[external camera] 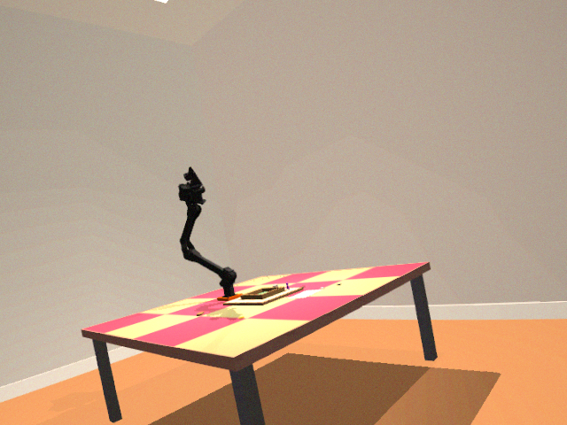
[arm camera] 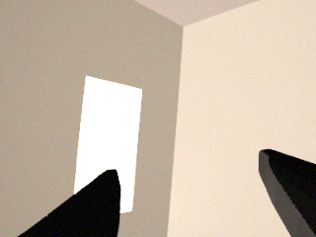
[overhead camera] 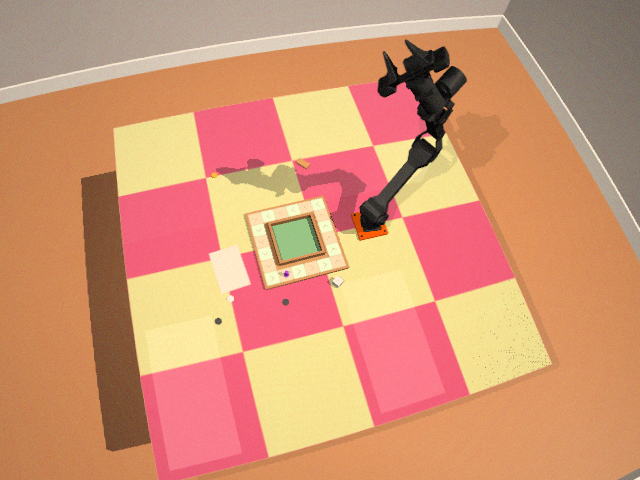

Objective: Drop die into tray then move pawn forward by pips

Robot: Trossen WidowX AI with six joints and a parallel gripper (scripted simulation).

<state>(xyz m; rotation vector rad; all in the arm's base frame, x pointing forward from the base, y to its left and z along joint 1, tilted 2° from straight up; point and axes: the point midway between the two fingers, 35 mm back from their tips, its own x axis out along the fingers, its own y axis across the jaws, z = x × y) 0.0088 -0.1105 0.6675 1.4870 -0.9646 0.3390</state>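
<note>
Now: gripper tip 110 mm short of the white die, 310 mm to the right of it and 690 mm above it. Round my gripper tip: green dice tray 230 mm ahead, 140 mm to the left, 700 mm below; purple pawn 280 mm ahead, 260 mm to the left, 680 mm below; brown block 150 mm ahead, 170 mm to the right, 700 mm below.
</note>
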